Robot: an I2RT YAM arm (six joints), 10 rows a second.
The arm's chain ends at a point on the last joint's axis. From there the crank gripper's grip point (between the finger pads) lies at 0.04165 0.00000 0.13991 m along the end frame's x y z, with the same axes.
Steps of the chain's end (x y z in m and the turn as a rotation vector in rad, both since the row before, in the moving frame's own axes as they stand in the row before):
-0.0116, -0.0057, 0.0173, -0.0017, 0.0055, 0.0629
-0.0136, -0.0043, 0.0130, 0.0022, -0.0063, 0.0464
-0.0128, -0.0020, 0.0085, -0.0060, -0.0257, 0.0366
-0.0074, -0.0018, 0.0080, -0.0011, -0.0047, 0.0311
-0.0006, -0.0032, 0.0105, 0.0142, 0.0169, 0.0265
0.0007, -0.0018, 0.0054, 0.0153, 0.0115, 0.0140
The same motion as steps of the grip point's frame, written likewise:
-0.0109, -0.0028, 0.0171, -0.0017, 0.0055, 0.0629
-0.0145, -0.0027, 0.0133, 0.0022, -0.0063, 0.0464
-0.0165, 0.0003, 0.0095, -0.0060, -0.0257, 0.0366
-0.0081, -0.0004, 0.0082, -0.0011, -0.0047, 0.0311
0.0018, -0.0040, 0.0098, 0.0142, 0.0169, 0.0265
0.0023, -0.0033, 0.0049, 0.0153, 0.0115, 0.0140

